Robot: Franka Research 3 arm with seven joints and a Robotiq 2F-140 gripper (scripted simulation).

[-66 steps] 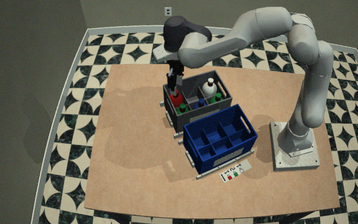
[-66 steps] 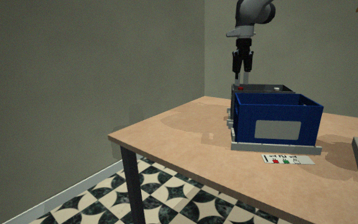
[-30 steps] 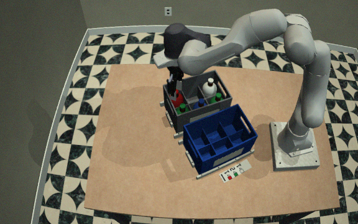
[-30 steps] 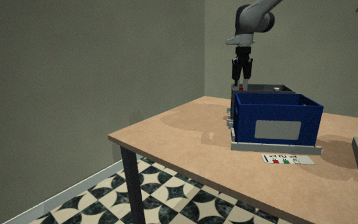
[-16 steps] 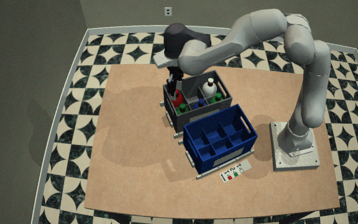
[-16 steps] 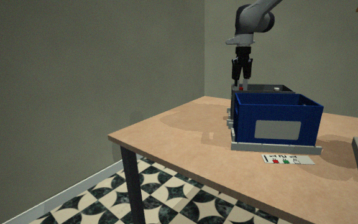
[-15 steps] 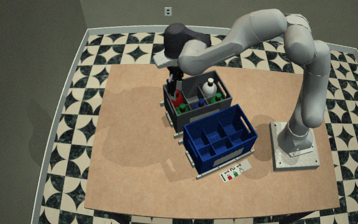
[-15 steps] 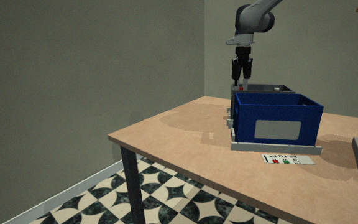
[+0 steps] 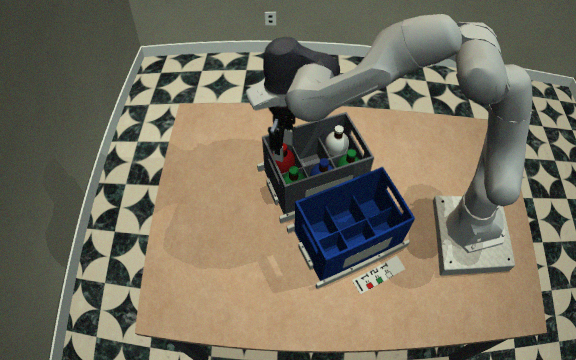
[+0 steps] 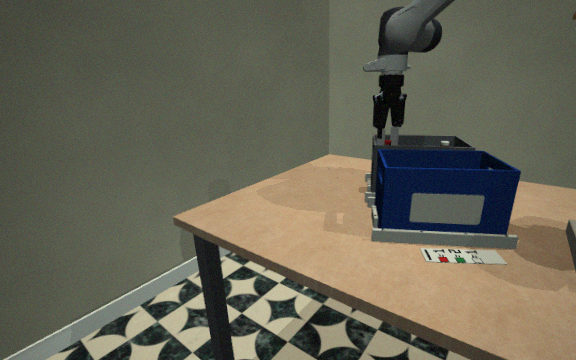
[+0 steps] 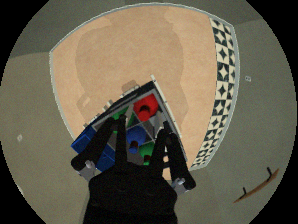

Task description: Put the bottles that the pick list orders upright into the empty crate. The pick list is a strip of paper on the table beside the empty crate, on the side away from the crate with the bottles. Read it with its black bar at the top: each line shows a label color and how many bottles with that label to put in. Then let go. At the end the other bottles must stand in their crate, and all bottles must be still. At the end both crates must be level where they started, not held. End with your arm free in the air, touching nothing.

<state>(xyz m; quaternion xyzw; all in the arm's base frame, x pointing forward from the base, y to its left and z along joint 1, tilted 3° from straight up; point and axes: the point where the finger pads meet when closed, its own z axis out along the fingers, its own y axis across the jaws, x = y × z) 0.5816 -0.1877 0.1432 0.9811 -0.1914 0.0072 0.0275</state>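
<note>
Right now the red bottle is 8 cm below my hand. Also, from my hand: white bottle: 16 cm behind, 7 cm to the right, 8 cm below; then grey crate: 10 cm behind, 9 cm below; then blue bottle: 12 cm behind, 5 cm to the left, 8 cm below.
</note>
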